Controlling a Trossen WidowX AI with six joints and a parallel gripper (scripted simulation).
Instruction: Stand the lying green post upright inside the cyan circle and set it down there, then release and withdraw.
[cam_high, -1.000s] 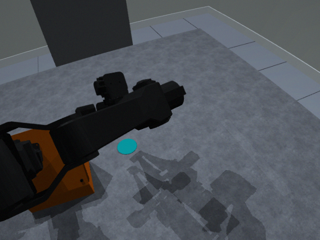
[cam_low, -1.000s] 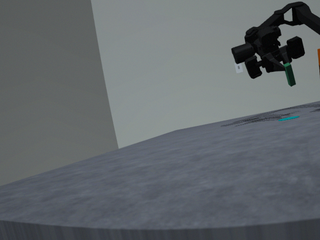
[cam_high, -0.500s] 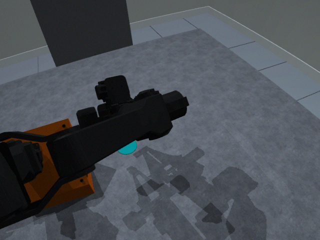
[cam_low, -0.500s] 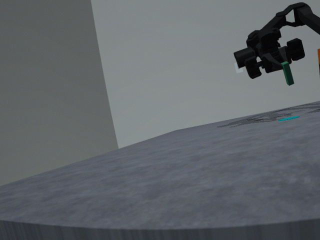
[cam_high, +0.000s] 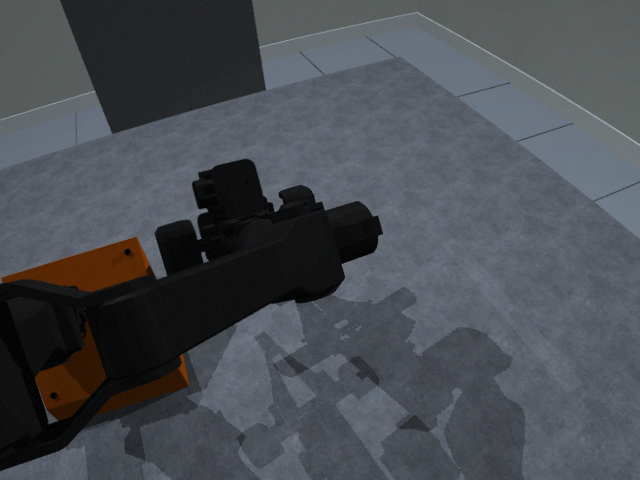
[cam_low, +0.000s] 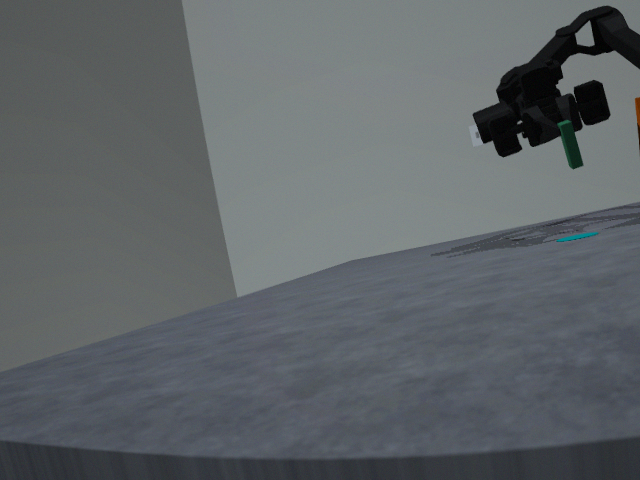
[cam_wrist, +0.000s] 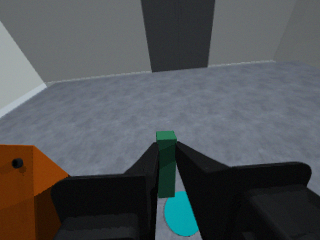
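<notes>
The cyan circle is 150 mm below my gripper tip, 20 mm ahead of it and 10 mm to the right of it. From my gripper tip the other things lie so: green post: 20 mm below, 10 mm to the right.
</notes>
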